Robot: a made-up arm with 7 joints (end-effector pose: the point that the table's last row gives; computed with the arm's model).
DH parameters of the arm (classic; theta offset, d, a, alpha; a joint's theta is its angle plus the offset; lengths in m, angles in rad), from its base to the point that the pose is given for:
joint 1: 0 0.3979 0 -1.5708
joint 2: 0 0 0 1.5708
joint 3: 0 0.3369 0.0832 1.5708
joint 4: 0 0 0.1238 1.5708
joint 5: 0 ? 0 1.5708
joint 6: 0 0 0.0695 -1.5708
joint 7: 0 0.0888 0 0
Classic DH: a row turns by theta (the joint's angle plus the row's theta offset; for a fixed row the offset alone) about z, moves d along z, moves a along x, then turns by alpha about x.
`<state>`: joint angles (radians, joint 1 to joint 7).
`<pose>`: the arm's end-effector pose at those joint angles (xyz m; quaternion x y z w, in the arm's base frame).
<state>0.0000 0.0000 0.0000 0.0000 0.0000 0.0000 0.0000</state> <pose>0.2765 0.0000 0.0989 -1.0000 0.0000 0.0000 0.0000</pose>
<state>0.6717 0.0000 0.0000 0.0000 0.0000 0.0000 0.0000</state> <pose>0.2164 0.1721 0.0989 -0.9441 -0.3296 0.0000 0.0000</pose>
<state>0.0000 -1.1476 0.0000 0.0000 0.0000 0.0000 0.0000</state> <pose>0.3862 0.0000 0.5272 -0.8398 0.0000 -0.5428 0.0000</pose>
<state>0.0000 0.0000 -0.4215 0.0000 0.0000 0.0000 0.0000</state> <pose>0.2523 -0.1131 0.0989 -0.9779 0.2092 0.0000 0.0000</pose>
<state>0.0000 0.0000 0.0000 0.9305 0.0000 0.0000 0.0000</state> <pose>0.7086 0.0000 0.5099 -0.8937 0.0000 -0.4486 0.0000</pose>
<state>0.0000 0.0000 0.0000 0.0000 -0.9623 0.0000 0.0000</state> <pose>0.2467 0.0570 0.0989 -0.8865 -0.4628 0.0000 0.0000</pose>
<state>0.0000 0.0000 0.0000 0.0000 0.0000 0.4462 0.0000</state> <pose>0.2314 0.0000 0.0776 -0.9752 0.0000 0.2213 0.0000</pose>
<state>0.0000 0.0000 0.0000 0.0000 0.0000 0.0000 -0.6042</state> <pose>0.2765 0.0000 0.0989 -0.9547 -0.2975 0.0000 0.0000</pose>
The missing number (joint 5, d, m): 0.5471
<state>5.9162 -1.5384 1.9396 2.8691 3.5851 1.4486 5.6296</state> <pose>-0.9008 0.4228 0.4391 -0.0811 -0.3734 0.7363 0.5584</pose>
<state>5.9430 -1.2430 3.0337 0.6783 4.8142 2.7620 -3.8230</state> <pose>-0.1158 0.1980 -0.0351 0.1378 -0.2480 -0.9497 0.1323</pose>
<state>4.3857 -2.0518 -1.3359 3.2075 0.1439 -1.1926 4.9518</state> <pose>0.3927 0.6214 -0.0396 0.8516 -0.0254 0.5159 0.0894</pose>
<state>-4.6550 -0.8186 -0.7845 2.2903 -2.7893 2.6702 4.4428</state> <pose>0.2735 -0.4573 1.1101 0.9275 0.1303 -0.3134 0.1568</pose>
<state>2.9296 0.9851 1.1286 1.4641 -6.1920 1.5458 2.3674</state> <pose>-0.5437 -0.5359 0.3236 0.5609 0.6410 0.2718 0.4479</pose>
